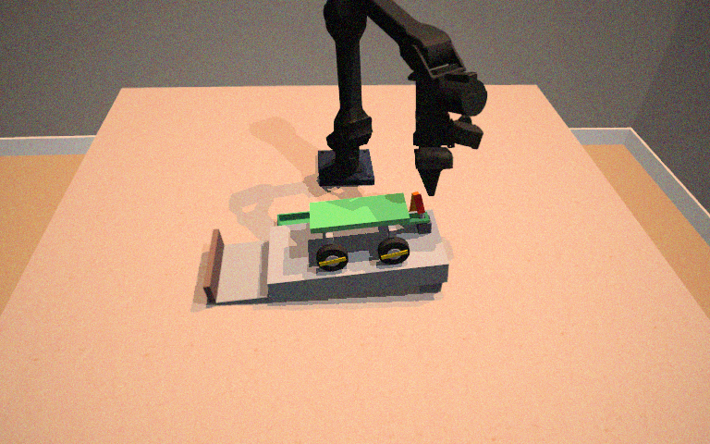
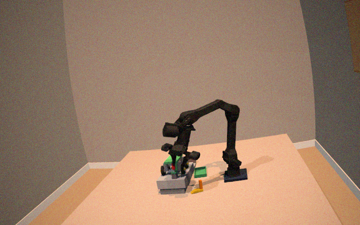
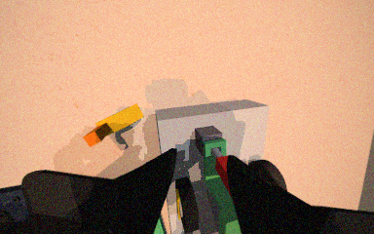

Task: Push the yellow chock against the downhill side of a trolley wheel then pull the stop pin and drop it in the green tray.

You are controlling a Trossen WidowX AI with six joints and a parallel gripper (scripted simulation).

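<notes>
Right now the red-headed stop pin is 20 mm to the right of my gripper tip, 20 mm below it and 20 mm ahead of it. Round my gripper tip: trolley 140 mm to the right, 40 mm below, 30 mm ahead; then grey ramp 150 mm to the right, 110 mm below, 30 mm ahead; then yellow chock 130 mm below, 80 mm behind, 20 mm to the left.
</notes>
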